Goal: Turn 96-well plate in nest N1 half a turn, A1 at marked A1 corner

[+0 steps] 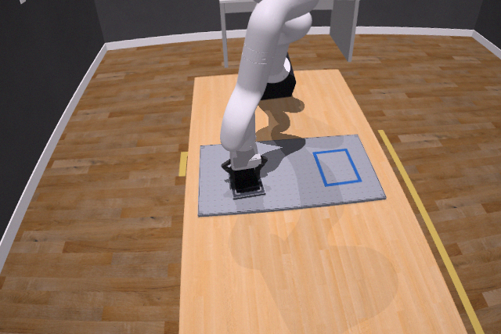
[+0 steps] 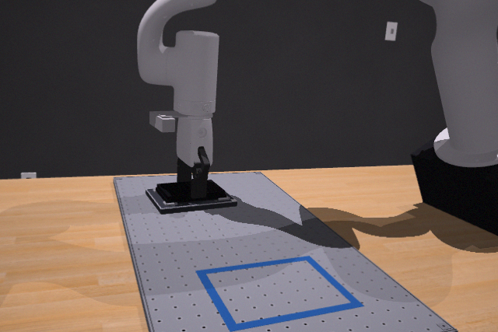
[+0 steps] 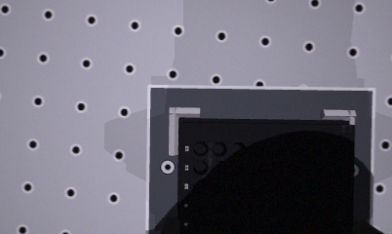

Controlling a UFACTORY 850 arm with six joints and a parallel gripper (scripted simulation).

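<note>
Now: the black 96-well plate 1 cm below my hand. Round my hand: plate nest N1: 3 cm below.
</note>
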